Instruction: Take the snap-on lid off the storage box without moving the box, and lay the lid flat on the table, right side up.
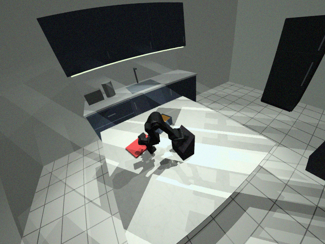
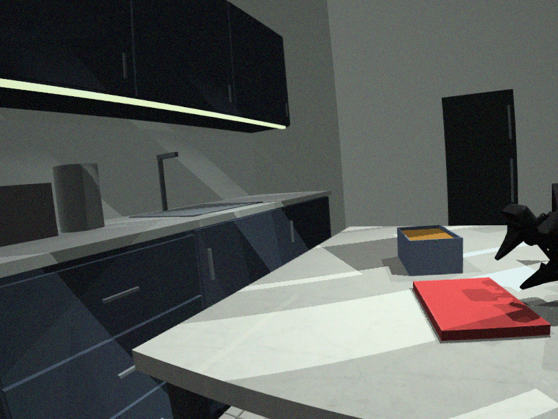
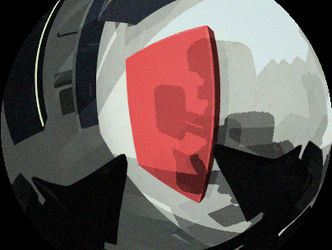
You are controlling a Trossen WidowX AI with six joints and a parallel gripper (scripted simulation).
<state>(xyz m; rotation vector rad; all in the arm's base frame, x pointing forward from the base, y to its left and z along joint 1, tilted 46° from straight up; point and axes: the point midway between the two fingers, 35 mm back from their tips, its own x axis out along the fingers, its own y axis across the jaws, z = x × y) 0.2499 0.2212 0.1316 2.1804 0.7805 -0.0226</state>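
My gripper tip is 7 cm short of the red lid, 5 cm above it and 1 cm to the right of it. The rest, counted from my gripper tip: storage box: 30 cm to the right, 15 cm ahead, 2 cm below.
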